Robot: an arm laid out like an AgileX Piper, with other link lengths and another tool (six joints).
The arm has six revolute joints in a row. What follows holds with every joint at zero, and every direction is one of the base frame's. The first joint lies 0.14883 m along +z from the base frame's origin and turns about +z. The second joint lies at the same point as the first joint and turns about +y. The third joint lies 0.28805 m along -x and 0.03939 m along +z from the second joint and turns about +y. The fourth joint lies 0.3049 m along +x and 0.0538 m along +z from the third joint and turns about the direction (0.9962, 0, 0.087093). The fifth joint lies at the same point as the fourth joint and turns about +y. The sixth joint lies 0.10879 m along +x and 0.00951 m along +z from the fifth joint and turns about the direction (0.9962, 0, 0.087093). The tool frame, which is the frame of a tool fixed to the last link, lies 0.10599 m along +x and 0.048 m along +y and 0.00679 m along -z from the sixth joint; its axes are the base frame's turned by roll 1.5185, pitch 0.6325 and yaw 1.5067 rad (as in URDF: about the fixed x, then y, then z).
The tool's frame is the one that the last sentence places.
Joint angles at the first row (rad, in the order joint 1, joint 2, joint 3, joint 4, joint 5, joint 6):
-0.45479, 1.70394, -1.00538, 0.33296, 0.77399, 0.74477
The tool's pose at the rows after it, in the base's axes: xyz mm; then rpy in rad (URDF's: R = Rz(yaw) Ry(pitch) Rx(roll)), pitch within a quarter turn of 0, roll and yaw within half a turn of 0:
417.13 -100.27 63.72 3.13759 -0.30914 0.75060
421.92 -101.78 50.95 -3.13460 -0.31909 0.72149
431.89 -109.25 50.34 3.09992 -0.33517 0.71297
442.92 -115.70 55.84 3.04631 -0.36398 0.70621
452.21 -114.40 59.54 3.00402 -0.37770 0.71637
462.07 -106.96 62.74 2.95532 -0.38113 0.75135
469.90 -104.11 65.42 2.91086 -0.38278 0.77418
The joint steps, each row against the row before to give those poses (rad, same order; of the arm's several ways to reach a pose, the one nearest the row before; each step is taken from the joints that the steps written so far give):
0.00000, 0.06415, -0.00022, 0.05624, -0.01097, 0.00000
-0.00001, 0.03834, 0.00000, 0.02897, -0.03418, -0.00331
0.00001, 0.01087, 0.00001, 0.02123, -0.06259, -0.00995
0.00000, -0.00001, 0.00001, 0.03852, -0.05810, -0.02109
0.01751, 0.00002, -0.00002, 0.01636, -0.04574, -0.00454
0.03263, 0.00000, -0.00001, 0.00095, -0.04797, -0.00220
0.02097, 0.00125, 0.00000, -0.00086, -0.04491, -0.00075

